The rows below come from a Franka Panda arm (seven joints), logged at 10 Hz.
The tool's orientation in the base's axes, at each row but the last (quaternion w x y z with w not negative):
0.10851, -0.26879, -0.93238, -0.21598
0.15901, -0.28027, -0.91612, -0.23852
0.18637, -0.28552, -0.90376, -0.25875
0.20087, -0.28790, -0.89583, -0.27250
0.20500, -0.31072, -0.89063, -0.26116
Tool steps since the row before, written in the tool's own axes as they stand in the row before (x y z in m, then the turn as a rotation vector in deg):
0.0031, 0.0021, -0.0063, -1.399, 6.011, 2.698
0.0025, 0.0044, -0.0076, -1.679, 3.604, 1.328
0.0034, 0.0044, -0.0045, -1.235, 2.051, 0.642
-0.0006, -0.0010, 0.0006, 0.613, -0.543, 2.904
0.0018, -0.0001, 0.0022, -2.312, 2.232, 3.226
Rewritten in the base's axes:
-0.0009, 0.0001, 0.0073, 4.226, 5.190, -0.758
0.0018, 0.0003, 0.0089, 3.245, 2.592, -0.570
0.0009, 0.0019, 0.0068, 2.083, 1.292, -0.369
-0.0003, -0.0006, -0.0011, -1.391, 1.630, -2.124
-0.0018, 0.0020, -0.0008, 2.491, 2.376, -2.980

